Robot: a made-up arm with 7 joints.
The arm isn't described. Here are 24 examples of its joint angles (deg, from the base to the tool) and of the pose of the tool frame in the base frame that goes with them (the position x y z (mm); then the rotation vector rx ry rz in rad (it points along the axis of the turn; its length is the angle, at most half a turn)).
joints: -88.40 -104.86 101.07 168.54 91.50 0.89 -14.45
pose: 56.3 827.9 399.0 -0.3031 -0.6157 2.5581
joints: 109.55 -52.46 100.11 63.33 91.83 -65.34 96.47
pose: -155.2 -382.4 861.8 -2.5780 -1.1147 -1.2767
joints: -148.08 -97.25 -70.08 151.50 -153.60 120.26 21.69
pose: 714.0 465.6 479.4 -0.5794 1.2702 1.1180
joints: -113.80 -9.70 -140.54 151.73 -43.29 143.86 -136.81
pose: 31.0 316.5 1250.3 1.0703 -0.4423 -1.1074
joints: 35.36 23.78 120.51 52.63 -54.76 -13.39 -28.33
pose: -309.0 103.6 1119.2 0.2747 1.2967 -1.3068
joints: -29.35 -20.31 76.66 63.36 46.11 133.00 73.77
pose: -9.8 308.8 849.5 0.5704 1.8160 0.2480
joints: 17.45 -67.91 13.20 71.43 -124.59 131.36 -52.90
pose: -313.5 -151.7 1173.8 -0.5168 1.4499 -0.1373
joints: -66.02 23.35 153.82 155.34 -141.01 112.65 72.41
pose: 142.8 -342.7 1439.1 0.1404 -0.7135 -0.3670
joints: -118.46 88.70 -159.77 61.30 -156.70 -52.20 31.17
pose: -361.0 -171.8 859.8 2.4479 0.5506 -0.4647
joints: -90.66 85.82 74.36 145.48 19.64 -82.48 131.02
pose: 6.2 -796.4 671.0 0.2739 2.2852 0.4652
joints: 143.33 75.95 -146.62 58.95 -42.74 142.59 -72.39
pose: -116.8 220.1 963.2 0.2592 1.9001 0.8252
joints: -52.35 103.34 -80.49 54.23 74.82 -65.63 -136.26
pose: -20.0 -585.6 580.3 -0.7330 -2.6823 -0.0684
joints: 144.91 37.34 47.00 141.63 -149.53 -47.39 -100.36
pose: -547.1 47.7 1115.9 -0.9866 -2.1228 -1.7077
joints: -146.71 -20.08 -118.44 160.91 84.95 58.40 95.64
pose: 137.4 349.1 1458.5 -2.3918 -1.2906 -1.0116
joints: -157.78 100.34 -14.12 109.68 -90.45 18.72 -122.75
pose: -591.6 -206.8 82.1 0.5381 0.7376 2.4072
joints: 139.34 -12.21 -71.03 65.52 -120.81 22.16 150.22
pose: 204.2 426.0 1033.5 0.3354 -0.6141 1.7256
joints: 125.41 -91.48 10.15 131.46 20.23 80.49 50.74
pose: 346.0 -657.0 960.6 -1.4618 1.0392 -1.8224
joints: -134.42 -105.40 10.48 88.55 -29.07 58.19 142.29
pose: 447.9 359.1 921.4 -1.7312 -1.8973 -0.5914
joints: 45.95 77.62 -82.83 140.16 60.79 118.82 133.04
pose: 730.2 304.6 598.4 0.4179 0.2150 -1.0520
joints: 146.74 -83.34 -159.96 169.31 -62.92 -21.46 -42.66
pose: 806.5 -317.3 758.4 -1.8995 0.5760 0.9946
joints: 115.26 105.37 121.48 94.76 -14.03 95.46 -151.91
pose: -509.7 311.5 748.8 -1.2001 1.3873 0.4933
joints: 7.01 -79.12 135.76 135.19 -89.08 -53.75 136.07
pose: -764.6 -146.4 472.3 0.0760 -0.3374 -1.7527
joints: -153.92 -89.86 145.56 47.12 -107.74 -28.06 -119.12
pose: 240.3 67.6 211.9 0.2415 0.4854 -1.1861
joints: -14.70 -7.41 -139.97 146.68 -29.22 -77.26 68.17
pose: -75.0 -96.6 1384.0 -2.2436 0.3570 0.3289
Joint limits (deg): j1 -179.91..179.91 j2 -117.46..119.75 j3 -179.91..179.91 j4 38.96..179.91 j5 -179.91..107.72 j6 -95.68..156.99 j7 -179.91..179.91
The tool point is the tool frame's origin. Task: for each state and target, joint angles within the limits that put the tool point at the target. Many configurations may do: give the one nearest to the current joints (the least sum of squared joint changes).
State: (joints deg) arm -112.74 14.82 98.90 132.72 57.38 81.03 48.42
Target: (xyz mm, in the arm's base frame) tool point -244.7 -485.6 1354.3
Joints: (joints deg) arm -143.94 44.59 97.95 151.57 57.99 78.72 48.67
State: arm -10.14 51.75 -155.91 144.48 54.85 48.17 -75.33
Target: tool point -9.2 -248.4 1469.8
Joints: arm -14.95 30.55 -164.22 120.32 52.13 53.13 -76.28
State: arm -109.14 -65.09 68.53 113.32 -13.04 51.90 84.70
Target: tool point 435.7 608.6 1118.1
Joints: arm -109.44 -58.97 69.37 146.63 -18.75 34.91 77.82
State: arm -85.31 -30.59 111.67 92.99 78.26 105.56 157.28
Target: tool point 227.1 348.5 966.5
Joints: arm -83.64 -7.99 107.60 76.68 67.09 116.35 156.73
